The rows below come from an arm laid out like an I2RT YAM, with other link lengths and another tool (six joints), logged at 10 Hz.
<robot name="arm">
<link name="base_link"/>
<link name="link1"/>
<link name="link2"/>
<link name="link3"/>
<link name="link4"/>
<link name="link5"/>
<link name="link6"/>
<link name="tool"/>
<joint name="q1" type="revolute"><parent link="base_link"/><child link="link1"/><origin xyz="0 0 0.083" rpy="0 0 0"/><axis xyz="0 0 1"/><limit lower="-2.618" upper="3.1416"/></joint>
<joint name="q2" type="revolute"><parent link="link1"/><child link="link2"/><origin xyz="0.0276 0.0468 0.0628" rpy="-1.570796 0 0"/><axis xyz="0 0 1"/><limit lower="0" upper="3.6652"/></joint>
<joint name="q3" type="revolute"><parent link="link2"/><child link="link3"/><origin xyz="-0.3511 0 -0.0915" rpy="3.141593 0 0"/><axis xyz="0 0 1"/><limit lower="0" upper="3.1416"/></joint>
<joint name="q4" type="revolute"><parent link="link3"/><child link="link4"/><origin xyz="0.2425 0.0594 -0.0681" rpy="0 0 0"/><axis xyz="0 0 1"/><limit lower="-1.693" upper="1.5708"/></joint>
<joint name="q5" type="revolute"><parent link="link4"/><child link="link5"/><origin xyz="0.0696 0.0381 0.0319" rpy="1.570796 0 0"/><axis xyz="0 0 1"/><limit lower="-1.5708" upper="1.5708"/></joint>
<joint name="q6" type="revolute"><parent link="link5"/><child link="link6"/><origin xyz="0.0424 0 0.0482" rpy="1.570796 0 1.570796"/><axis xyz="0 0 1"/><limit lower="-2.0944" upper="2.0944"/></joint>
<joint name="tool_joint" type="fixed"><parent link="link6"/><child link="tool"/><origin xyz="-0.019 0.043 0.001" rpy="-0.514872 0 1.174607"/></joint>
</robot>
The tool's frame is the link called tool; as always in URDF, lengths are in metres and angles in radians.
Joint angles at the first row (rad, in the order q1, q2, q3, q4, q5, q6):
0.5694 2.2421 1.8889 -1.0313 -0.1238 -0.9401
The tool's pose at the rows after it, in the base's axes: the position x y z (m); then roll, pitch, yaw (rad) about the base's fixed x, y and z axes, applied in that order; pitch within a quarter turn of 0, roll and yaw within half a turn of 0:
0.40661 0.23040 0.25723 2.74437 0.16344 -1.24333
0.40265 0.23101 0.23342 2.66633 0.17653 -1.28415
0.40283 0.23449 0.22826 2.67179 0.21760 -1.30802
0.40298 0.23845 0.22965 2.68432 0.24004 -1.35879
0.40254 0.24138 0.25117 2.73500 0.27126 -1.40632
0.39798 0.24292 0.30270 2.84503 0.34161 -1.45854
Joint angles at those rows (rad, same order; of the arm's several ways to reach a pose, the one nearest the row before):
0.5693 2.2665 1.8816 -1.0313 -0.1291 -0.9131
0.5694 2.3005 1.8416 -1.0237 -0.1581 -0.8814
0.5694 2.3032 1.8305 -0.9878 -0.1932 -0.8524
0.5701 2.3005 1.8347 -0.9645 -0.2035 -0.7952
0.5701 2.2654 1.8626 -0.9577 -0.2035 -0.7326
0.5701 2.1834 1.9278 -0.9623 -0.1989 -0.6433

